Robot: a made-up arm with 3 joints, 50 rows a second.
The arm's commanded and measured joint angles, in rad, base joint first. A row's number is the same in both.
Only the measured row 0 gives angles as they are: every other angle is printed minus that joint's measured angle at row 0.
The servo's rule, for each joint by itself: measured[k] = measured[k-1] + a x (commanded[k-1-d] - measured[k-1]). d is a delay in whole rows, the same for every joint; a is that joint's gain. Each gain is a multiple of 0.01, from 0.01 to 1. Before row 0 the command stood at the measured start. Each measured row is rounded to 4 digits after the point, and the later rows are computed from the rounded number. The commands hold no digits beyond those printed.
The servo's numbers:
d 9
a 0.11 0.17 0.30
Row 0, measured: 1.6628, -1.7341, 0.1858
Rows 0 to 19, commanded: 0.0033, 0.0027, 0.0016; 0.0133, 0.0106, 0.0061; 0.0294, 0.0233, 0.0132; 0.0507, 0.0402, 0.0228; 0.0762, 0.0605, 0.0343; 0.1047, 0.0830, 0.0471; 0.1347, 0.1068, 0.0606; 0.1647, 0.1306, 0.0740; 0.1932, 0.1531, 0.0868; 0.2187, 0.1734, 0.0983; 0.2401, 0.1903, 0.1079; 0.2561, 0.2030, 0.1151; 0.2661, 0.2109, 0.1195; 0.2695, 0.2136, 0.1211; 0.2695, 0.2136, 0.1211; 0.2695, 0.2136, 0.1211; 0.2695, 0.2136, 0.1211; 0.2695, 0.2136, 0.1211; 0.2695, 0.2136, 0.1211; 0.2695, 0.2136, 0.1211
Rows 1 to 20, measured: 0.0000, 0.0000, 0.0000; 0.0000, 0.0000, 0.0000; 0.0000, 0.0000, 0.0000; 0.0000, 0.0000, 0.0000; 0.0000, 0.0000, 0.0000; 0.0000, 0.0000, 0.0000; 0.0000, 0.0000, 0.0000; 0.0000, 0.0000, 0.0000; 0.0000, 0.0000, 0.0000; 0.0004, 0.0005, 0.0005; 0.0018, 0.0022, 0.0022; 0.0048, 0.0058, 0.0055; 0.0098, 0.0116, 0.0107; 0.0171, 0.0199, 0.0178; 0.0267, 0.0306, 0.0266; 0.0386, 0.0436, 0.0368; 0.0525, 0.0584, 0.0480; 0.0680, 0.0745, 0.0596; 0.0846, 0.0913, 0.0712; 0.1017, 0.1081, 0.0822
